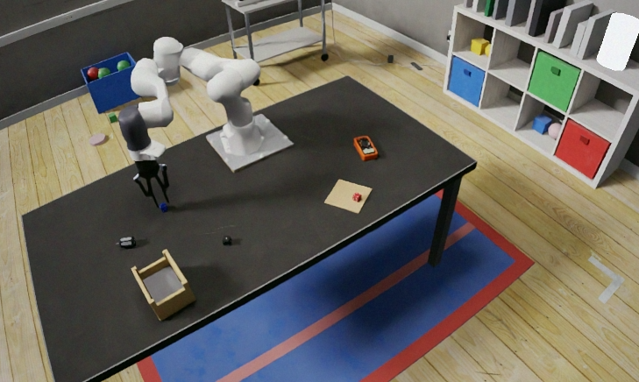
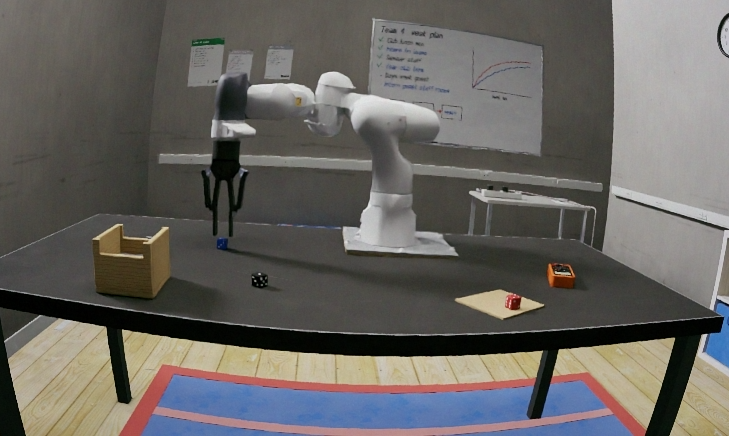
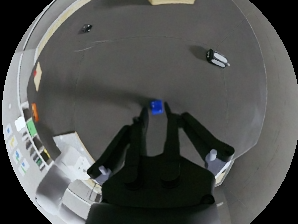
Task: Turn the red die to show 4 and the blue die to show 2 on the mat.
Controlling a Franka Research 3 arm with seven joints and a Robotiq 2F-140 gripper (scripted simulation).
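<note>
My gripper is now 50 mm above the blue die. The rest, counted from my hand: dark object (100 mm ahead, 190 mm to the right, 50 mm below); black die (300 mm ahead, 150 mm to the left, 50 mm below); wooden box (390 mm ahead, 120 mm to the right, 20 mm below).
</note>
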